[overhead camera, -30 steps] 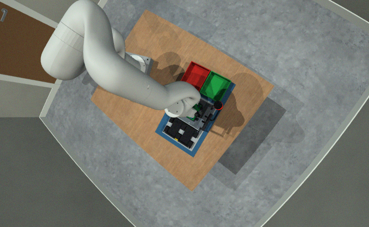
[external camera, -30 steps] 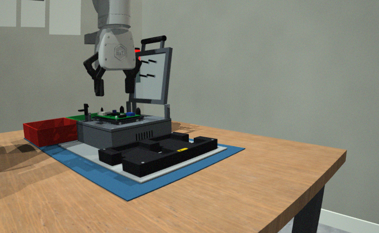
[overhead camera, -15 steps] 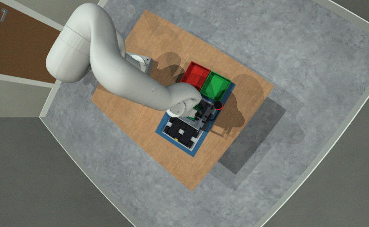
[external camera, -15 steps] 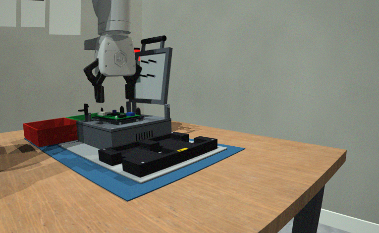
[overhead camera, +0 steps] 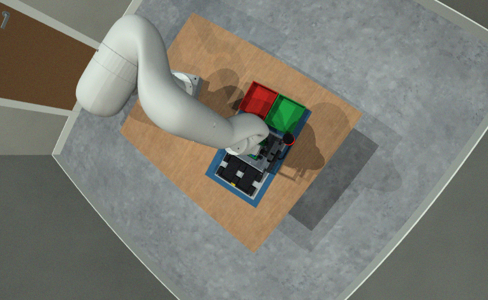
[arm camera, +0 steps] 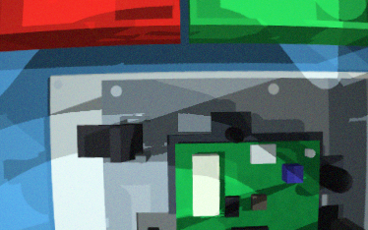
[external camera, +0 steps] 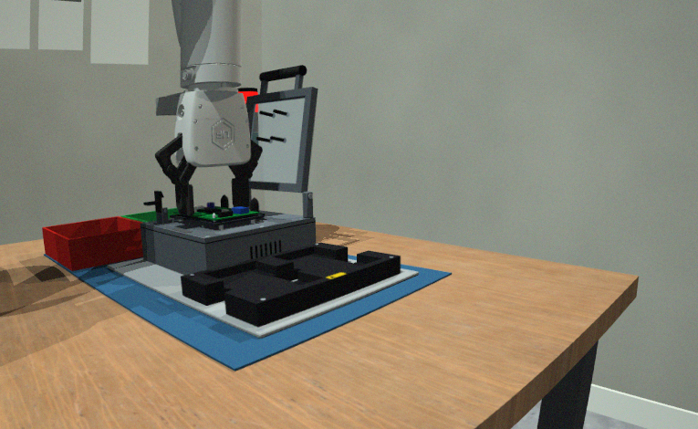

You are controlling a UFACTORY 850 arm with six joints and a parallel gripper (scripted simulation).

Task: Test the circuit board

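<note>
The green circuit board is 1 cm below my hand. Also, from my hand: black hook 7 cm behind, 5 cm to the left; then see-through lid 11 cm ahead, 10 cm above, 1 cm to the left; then green bin 20 cm to the left, 7 cm below, 2 cm ahead.
</note>
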